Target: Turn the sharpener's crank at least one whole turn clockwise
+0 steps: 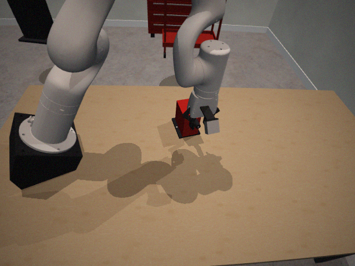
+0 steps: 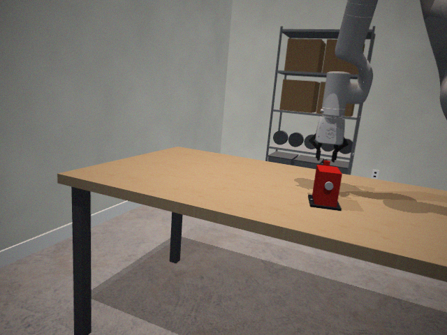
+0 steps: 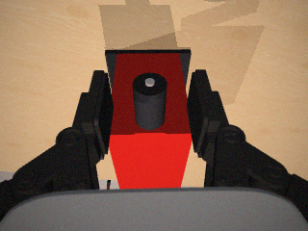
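Right now the dark crank knob is 20 mm to the left of my hand, 20 mm below it and 10 mm behind it.
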